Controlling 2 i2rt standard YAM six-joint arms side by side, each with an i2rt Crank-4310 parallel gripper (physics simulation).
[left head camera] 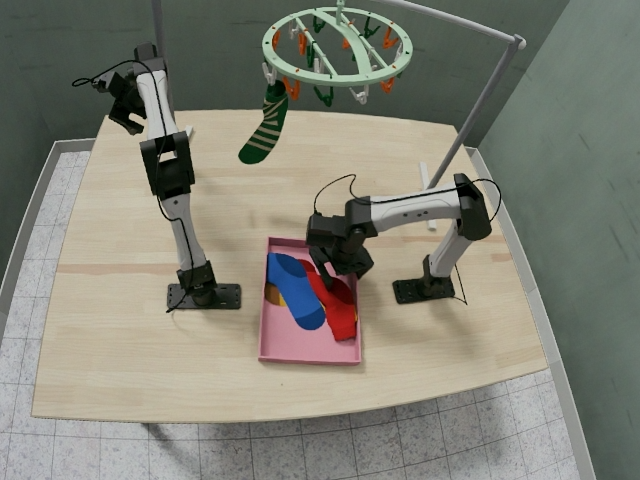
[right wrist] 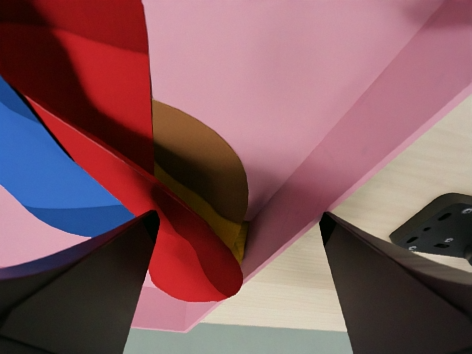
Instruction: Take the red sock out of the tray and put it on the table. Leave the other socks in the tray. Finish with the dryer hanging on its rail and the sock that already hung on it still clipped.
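The red sock [left head camera: 338, 312] [right wrist: 110, 95] lies in the pink tray [left head camera: 310, 360] [right wrist: 390, 75], beside the blue sock [left head camera: 297, 294] [right wrist: 35, 165] and over a brown and yellow sock [right wrist: 200, 145]. My right gripper [left head camera: 344, 279] [right wrist: 239, 215] is open, low over the tray's right part; in the right wrist view the red sock's lower end lies near its left fingertip. My left gripper [left head camera: 138, 122] is open and empty at the back left. The green dryer [left head camera: 330, 78] hangs on its rail [left head camera: 449, 16]. A green striped sock [left head camera: 267, 129] hangs from its white clip [left head camera: 268, 73].
The rail's grey post [left head camera: 478, 108] stands at the right, with a white foot [left head camera: 423, 175] on the table [left head camera: 129, 361]. My right arm's base [left head camera: 405, 291] stands right of the tray, and my left arm's base [left head camera: 227, 296] stands left of it.
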